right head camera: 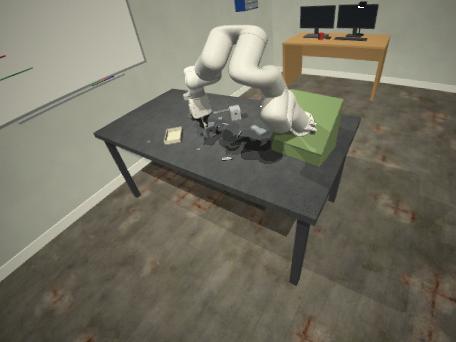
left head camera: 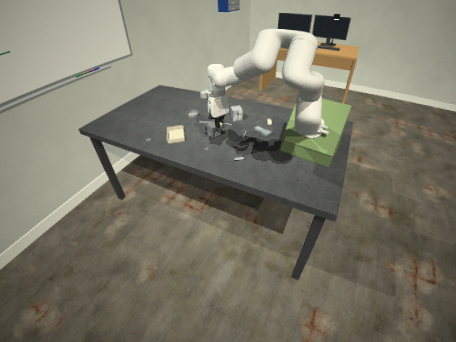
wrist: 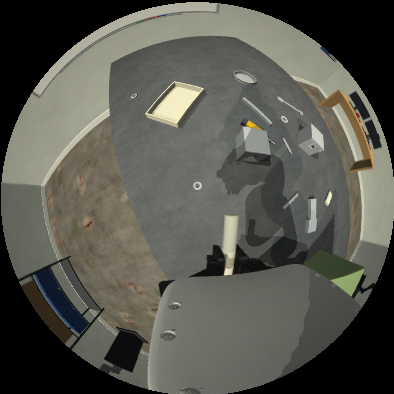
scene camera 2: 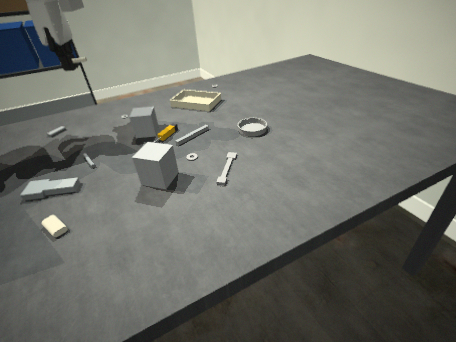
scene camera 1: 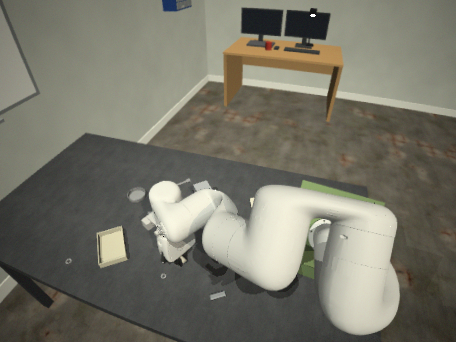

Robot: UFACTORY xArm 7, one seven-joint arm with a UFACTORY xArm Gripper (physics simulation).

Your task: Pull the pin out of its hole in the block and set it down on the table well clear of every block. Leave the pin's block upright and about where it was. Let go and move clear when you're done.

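Seen in the pictures: gripper, between the fingertips: (right head camera: 204, 127) (left head camera: 219, 126) (wrist: 223, 255) (scene camera 2: 71, 69) (scene camera 1: 181, 261); arm's base, origin of its link: (right head camera: 301, 124).
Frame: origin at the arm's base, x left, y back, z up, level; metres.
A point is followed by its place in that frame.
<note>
My gripper (left head camera: 219, 121) @(x 0.299, y -0.391, z 0.019 m) (scene camera 2: 69, 61) @(x 0.299, y -0.391, z 0.019 m) (wrist: 223, 255) @(x 0.299, y -0.391, z 0.019 m) is shut on the cream pin (scene camera 2: 79, 59) @(x 0.284, y -0.423, z 0.045 m) (wrist: 230, 227) @(x 0.289, y -0.431, z 0.048 m). The pin is out of any hole and is held in the air, well above the table (scene camera 2: 310, 200) @(x -0.311, y -0.836, z -0.159 m). In the wrist view its free end points away from the fingers. The pin's grey block (scene camera 2: 143, 123) @(x 0.121, y -0.548, z -0.113 m) (wrist: 253, 143) @(x 0.164, y -0.545, z -0.090 m) stands upright, apart from the pin. A second grey block (scene camera 2: 156, 165) @(x -0.143, y -0.553, z -0.092 m) (wrist: 311, 140) @(x -0.064, y -0.541, z -0.090 m) (right head camera: 235, 113) @(x -0.086, y -0.534, z -0.111 m) with a hole stands upright nearby. The pin is partly hidden or tiny in the head camera views.
An orange-handled tool (scene camera 2: 167, 132) @(x 0.094, y -0.608, z -0.145 m) and a grey bar (scene camera 2: 192, 135) @(x 0.055, y -0.674, z -0.152 m) lie by the blocks. A cream tray (scene camera 2: 195, 101) @(x 0.308, y -0.749, z -0.157 m) (wrist: 176, 104) @(x 0.297, y -0.742, z -0.156 m), a round dish (scene camera 2: 252, 127) @(x 0.029, y -0.857, z -0.157 m), a washer (wrist: 197, 185) @(x 0.303, y -0.487, z -0.157 m), a link-shaped piece (scene camera 2: 227, 169) @(x -0.141, y -0.713, z -0.155 m) and a stepped grey piece (scene camera 2: 50, 188) @(x -0.054, y -0.313, z -0.143 m) are also on the table.
</note>
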